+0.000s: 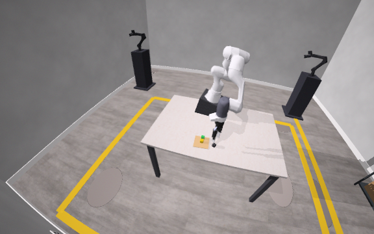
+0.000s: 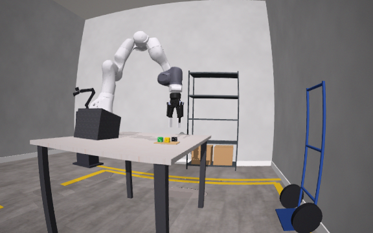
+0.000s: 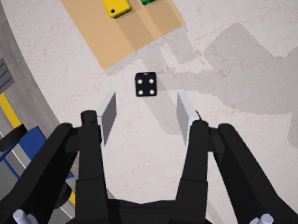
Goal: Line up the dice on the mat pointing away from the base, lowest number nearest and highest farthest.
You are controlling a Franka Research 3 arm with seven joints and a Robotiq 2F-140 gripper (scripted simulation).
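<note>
The black die is 110 mm below my hand. From my hand the other things lie so: yellow die: 120 mm to the right, 100 mm below, 10 mm behind; then green die: 120 mm to the right, 100 mm below, 50 mm behind; then tan mat: 120 mm to the right, 120 mm below, 10 mm behind.
</note>
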